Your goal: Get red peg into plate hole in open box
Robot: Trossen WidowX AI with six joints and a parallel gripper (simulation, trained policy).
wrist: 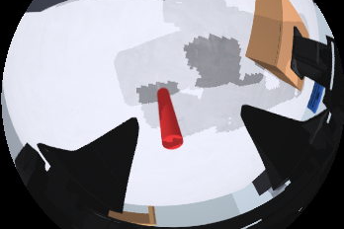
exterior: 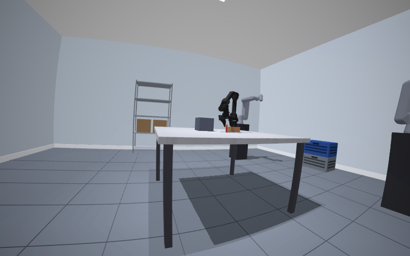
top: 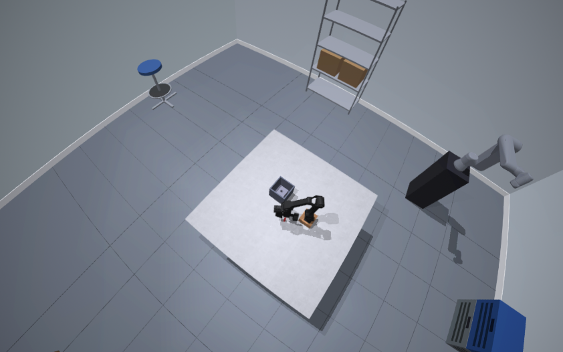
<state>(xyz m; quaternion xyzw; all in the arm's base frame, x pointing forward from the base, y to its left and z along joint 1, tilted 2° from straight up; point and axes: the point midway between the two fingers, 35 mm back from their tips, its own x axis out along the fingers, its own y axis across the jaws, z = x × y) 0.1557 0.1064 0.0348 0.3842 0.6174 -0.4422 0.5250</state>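
The red peg lies 20 mm ahead of my gripper tip, 10 mm to the left of it and 20 mm below it. Also, from my gripper tip: grey plate (180 mm ahead, 190 mm to the right, 10 mm below).
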